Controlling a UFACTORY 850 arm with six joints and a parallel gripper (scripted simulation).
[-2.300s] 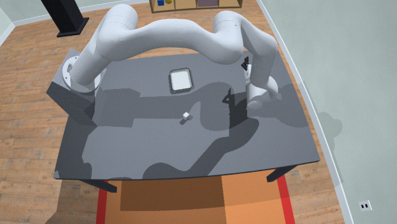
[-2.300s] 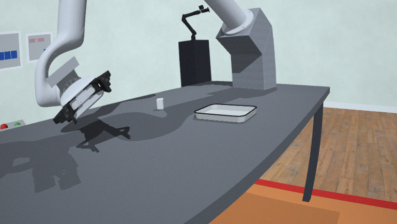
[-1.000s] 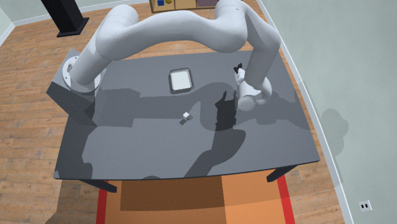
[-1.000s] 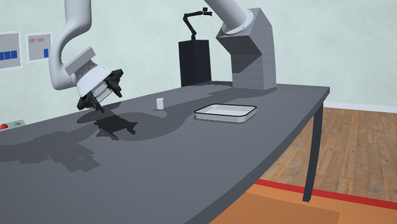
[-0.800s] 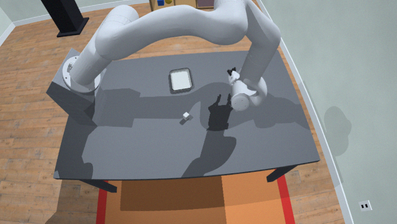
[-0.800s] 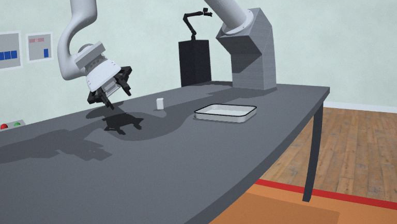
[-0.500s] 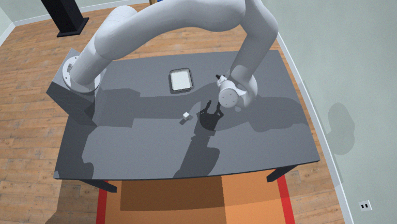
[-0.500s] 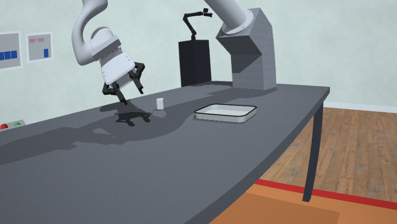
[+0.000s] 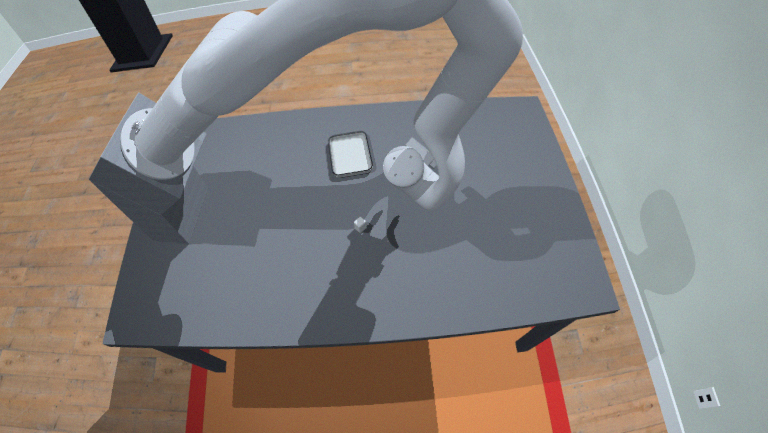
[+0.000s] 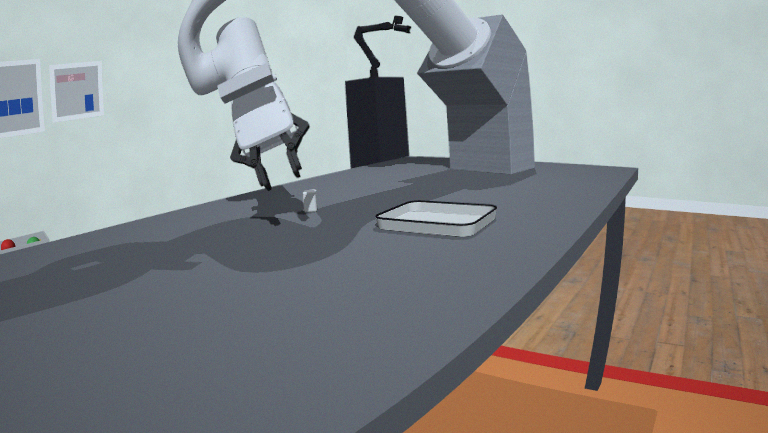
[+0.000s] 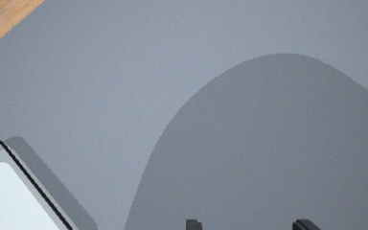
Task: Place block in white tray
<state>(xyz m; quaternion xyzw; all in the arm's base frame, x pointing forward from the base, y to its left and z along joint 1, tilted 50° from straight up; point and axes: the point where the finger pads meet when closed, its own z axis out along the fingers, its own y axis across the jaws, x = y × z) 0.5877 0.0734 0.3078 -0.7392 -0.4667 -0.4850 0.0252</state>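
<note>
My gripper is now 13 cm past the white block, 10 cm to the left of it and 8 cm above it. From my hand the other things lie so: white tray: 18 cm behind, 17 cm to the left, 9 cm below.
</note>
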